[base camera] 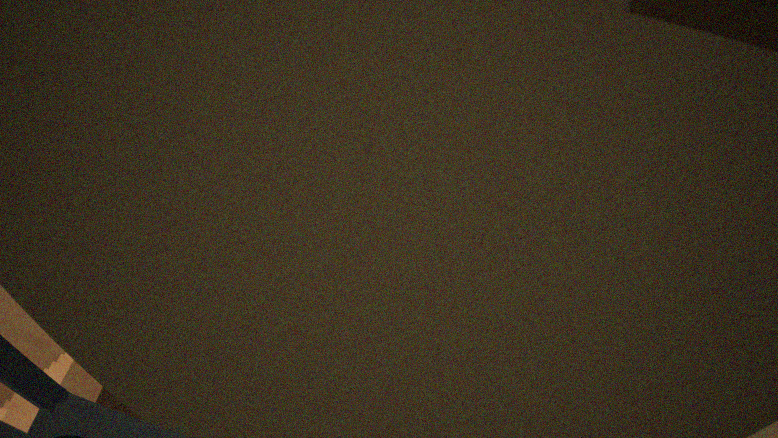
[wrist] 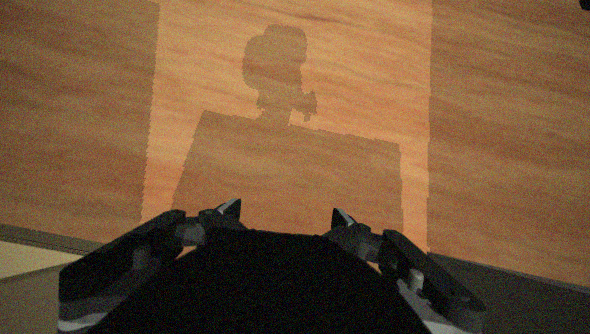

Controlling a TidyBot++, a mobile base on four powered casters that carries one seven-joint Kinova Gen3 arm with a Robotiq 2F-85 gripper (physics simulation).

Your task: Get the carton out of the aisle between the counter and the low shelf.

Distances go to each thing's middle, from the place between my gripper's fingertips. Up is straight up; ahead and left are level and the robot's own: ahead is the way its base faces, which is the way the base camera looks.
Labels:
Right now my hand is 39 cm past the tan carton [base camera: 221,218], 7 cm to the left of it and 6 cm above it.

